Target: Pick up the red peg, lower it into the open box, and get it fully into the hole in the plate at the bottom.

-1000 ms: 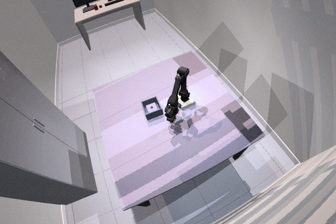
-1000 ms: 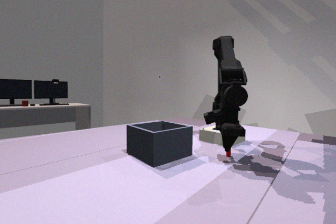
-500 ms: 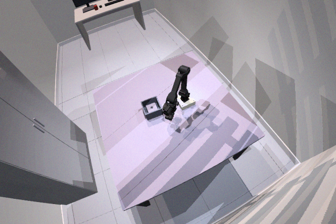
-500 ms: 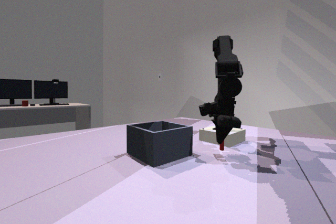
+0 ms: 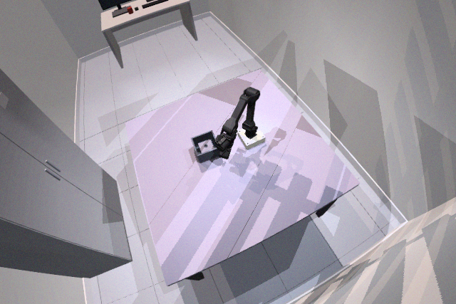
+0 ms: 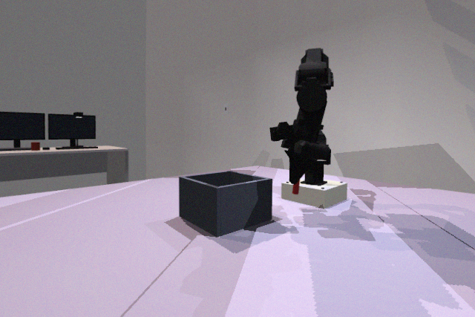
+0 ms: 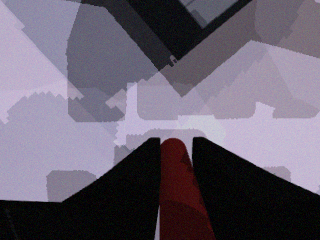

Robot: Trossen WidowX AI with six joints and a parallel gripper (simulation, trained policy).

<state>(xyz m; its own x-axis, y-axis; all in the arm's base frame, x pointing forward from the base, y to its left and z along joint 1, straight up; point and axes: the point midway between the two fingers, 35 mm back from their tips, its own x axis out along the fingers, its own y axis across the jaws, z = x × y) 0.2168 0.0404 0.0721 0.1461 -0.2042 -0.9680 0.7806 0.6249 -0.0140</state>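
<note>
The plate lies 80 mm ahead of my gripper tip, 140 mm to the right of it and 40 mm below it. Round my gripper tip: red peg: 10 mm behind, 10 mm to the left, 20 mm above; dark box: 80 mm ahead, 140 mm to the right, 60 mm below.
</note>
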